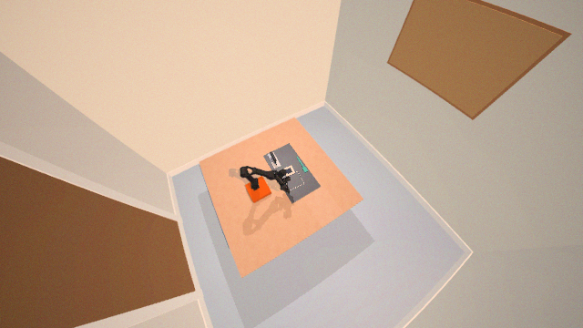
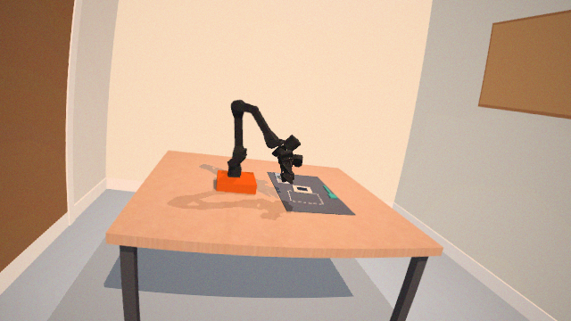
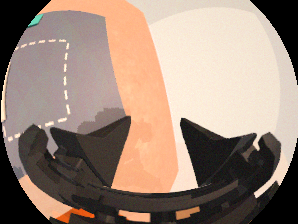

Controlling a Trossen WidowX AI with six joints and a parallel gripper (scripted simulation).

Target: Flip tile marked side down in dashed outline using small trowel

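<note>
My gripper tip is 9 cm short of the small trowel, 44 cm to the right of it and 9 cm above it. Round my gripper tip: white tile (15 cm ahead, 25 cm to the left, 13 cm below); grey mat (17 cm ahead, 25 cm to the left, 15 cm below); teal strip (31 cm ahead, 22 cm to the left, 13 cm below).
</note>
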